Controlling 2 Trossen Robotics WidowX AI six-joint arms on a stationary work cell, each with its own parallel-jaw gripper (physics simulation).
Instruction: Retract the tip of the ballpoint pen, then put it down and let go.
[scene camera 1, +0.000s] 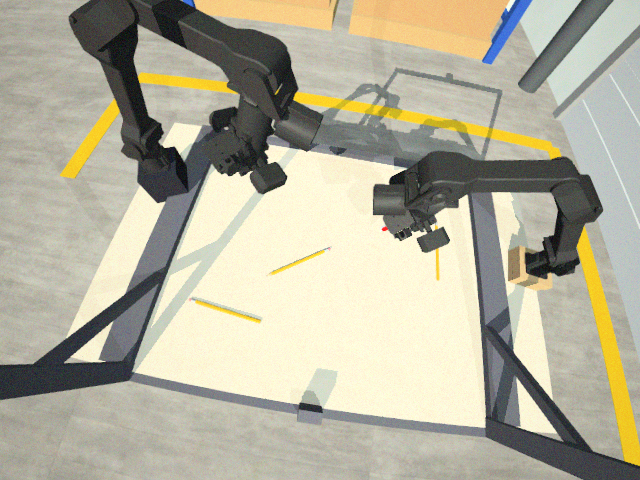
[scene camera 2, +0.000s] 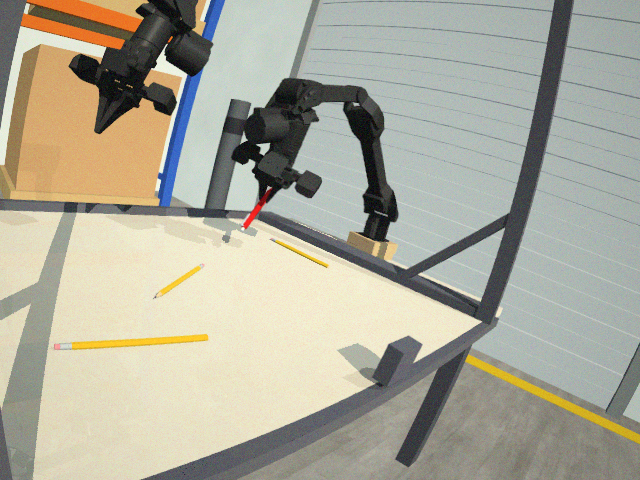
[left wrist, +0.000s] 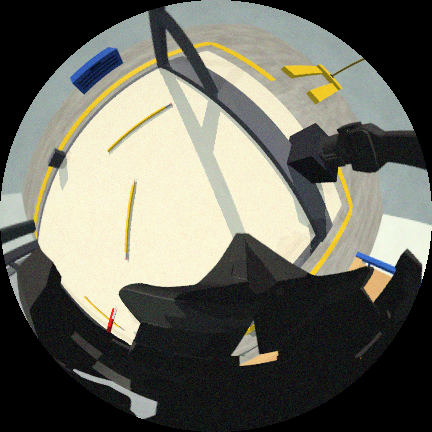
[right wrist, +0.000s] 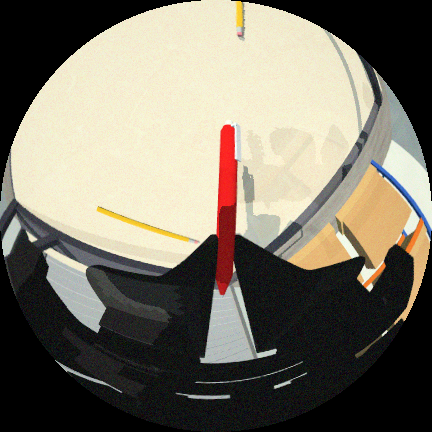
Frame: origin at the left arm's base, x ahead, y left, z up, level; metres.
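Where they show: left gripper, fingertip midpoint: (scene camera 1: 242, 174) (scene camera 2: 96, 133) (left wrist: 240, 238); right gripper, fingertip midpoint: (scene camera 2: 263, 201) (right wrist: 224, 240); left arm's base, link origin: (scene camera 1: 156, 163) (left wrist: 327, 151); right arm's base, link origin: (scene camera 1: 535, 266) (scene camera 2: 374, 237).
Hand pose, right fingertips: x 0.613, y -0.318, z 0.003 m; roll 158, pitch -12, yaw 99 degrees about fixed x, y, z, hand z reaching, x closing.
Observation:
Each offset is from my right fingertips to the top centre of the thing. "pt": to the spot under its first point. Level surfaces: height alone.
A red ballpoint pen (scene camera 1: 385, 230) (scene camera 2: 256, 212) (left wrist: 109, 320) (right wrist: 226, 181) is clamped in my right gripper (scene camera 2: 267, 192) (right wrist: 224, 240) (scene camera 1: 403, 230). It slants down from the fingers, with its white clip end low over the far right part of the cream table {dz -0.110 m} (scene camera 1: 366, 333) (scene camera 2: 270, 333). I cannot tell whether that end touches the table. My left gripper (scene camera 2: 102, 124) (left wrist: 240, 238) (scene camera 1: 231, 164) is shut and empty. It hangs high above the table's far left corner, well away from the pen.
Three yellow pencils lie on the table: one in the middle (scene camera 1: 298, 261) (scene camera 2: 178, 281), one at the left front {pt dz -0.103, dx -0.506, dy -0.091 m} (scene camera 1: 225, 310) (scene camera 2: 142, 341), one below the right gripper (scene camera 1: 437, 259) (scene camera 2: 300, 252) (right wrist: 146, 225). A small grey block {dz -0.053, dx -0.364, dy -0.356 m} (scene camera 1: 310, 408) (scene camera 2: 396, 360) sits at the front edge. Dark frame struts (scene camera 2: 523, 181) stand at the corners.

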